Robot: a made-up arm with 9 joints.
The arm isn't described. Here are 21 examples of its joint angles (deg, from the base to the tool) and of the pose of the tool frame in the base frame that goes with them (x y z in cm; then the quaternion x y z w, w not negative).
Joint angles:
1: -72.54 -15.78 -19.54 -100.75 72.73 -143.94 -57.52 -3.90 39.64
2: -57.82 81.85 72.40 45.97 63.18 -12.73 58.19 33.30 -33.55
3: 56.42 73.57 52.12 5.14 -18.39 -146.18 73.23 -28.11 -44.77
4: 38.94 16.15 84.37 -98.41 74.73 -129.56 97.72 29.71 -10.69
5: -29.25 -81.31 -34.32 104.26 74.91 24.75 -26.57 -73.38 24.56
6: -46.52 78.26 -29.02 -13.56 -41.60 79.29 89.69 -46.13 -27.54
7: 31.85 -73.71 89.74 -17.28 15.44 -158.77 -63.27 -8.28 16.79
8: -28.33 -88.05 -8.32 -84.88 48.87 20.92 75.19 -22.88 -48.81
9: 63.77 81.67 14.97 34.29 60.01 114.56 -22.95 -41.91 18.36
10: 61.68 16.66 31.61 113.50 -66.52 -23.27 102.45 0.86 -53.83
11: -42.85 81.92 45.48 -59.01 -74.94 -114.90 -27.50 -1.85 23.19
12: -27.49 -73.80 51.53 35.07 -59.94 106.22 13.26 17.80 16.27
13: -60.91 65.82 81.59 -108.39 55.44 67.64 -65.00 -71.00 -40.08
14: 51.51 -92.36 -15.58 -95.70 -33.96 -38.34 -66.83 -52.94 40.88
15: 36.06 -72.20 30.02 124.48 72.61 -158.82 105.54 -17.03 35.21
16: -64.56 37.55 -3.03 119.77 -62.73 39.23 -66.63 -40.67 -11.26
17: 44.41 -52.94 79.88 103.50 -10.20 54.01 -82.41 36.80 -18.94
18: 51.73 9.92 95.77 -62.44 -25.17 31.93 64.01 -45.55 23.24
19: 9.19 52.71 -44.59 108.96 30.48 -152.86 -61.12 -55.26 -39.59
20: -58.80 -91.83 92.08 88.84 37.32 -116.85 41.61 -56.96 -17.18
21: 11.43 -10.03 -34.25 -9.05 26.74 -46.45 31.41 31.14 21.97
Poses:
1: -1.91 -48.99 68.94 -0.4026 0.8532 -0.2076 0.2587
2: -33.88 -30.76 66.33 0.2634 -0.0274 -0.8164 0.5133
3: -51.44 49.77 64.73 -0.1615 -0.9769 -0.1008 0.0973
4: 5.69 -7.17 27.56 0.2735 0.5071 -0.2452 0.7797
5: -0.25 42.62 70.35 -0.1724 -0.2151 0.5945 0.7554
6: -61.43 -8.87 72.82 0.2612 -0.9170 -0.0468 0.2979
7: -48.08 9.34 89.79 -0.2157 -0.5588 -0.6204 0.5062
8: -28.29 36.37 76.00 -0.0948 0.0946 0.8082 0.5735
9: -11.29 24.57 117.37 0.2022 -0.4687 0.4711 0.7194
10: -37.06 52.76 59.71 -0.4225 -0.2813 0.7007 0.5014
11: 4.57 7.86 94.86 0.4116 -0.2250 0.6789 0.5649
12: -49.08 -12.62 89.08 -0.0254 -0.8046 -0.0739 0.5887
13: -38.39 -39.86 39.66 0.4919 0.1985 -0.8438 0.0812
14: -22.12 -14.19 88.98 0.0884 -0.4360 -0.4984 0.7441
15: 10.91 -3.99 100.13 -0.7486 0.4271 -0.5008 0.0795
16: 32.58 -5.94 88.07 0.8897 0.1350 0.3213 0.2949
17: -12.47 41.76 101.36 -0.2851 -0.3536 0.4836 0.7482
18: 17.93 42.16 55.11 -0.6166 0.1043 0.2942 0.7227
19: -49.70 -6.02 36.37 -0.4395 0.1419 0.8816 0.0970
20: -21.42 -28.26 102.15 0.6255 -0.4291 0.6491 0.0573
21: 21.39 7.93 54.70 -0.1947 0.3767 0.3130 0.8499
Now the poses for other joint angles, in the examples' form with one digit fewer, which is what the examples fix.
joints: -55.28 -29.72 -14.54 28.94 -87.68 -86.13 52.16 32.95 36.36
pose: 22.6 -18.1 53.1 0.523 0.126 0.267 0.800
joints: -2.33 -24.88 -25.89 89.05 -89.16 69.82 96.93 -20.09 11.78
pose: -12.0 -26.3 31.9 -0.360 0.849 -0.181 0.343
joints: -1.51 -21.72 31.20 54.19 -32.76 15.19 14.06 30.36 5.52
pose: -8.2 -17.7 88.2 0.176 -0.381 -0.122 0.899
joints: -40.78 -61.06 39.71 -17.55 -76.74 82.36 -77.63 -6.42 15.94
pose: -47.1 3.5 93.2 -0.222 -0.788 0.227 0.528
